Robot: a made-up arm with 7 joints.
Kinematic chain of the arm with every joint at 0, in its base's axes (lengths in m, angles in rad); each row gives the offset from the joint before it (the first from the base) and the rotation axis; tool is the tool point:
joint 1: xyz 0 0.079 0 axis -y
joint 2: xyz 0 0.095 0 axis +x
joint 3: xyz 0 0 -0.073 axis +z
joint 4: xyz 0 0 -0.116 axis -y
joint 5: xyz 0 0 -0.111 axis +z
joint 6: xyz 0 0 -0.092 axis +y
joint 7: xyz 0 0 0 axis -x
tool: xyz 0 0 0
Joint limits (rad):
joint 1: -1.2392..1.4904
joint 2: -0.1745..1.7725
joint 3: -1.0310..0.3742
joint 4: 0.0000..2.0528
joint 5: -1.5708..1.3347
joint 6: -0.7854..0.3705
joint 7: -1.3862..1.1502
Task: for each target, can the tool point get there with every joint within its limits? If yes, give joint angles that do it. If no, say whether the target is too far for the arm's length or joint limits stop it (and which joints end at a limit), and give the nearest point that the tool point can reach.
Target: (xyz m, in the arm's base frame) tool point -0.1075 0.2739 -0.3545
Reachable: yes | joints -0.4313 0.4344 -0.9012 0.4129 0.9266 -0.2055 0.3374
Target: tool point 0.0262 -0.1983 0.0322
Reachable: no: joint limits stop it (at a limit: joint 1, joint 2, joint 3) | nearest point 0.1061 -0.0123 0.0915 | short by 0.211 m
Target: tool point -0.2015 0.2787 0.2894
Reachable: no: joint limits stop it (at a limit: joint 1, joint 2, joint 3) | nearest point -0.0894 0.3193 0.1953 | short by 0.152 m
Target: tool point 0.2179 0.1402 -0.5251
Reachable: no: too far | nearest point 0.1500 0.1507 -0.3614 | short by 0.178 m
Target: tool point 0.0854 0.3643 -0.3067
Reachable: yes | joints -0.0109 0.8013 -0.7771 0.6597 0.2970 -0.3729 -0.9687
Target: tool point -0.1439 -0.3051 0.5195
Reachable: no: too far | nearest point 0.0987 0.0236 0.1259 | short by 0.567 m
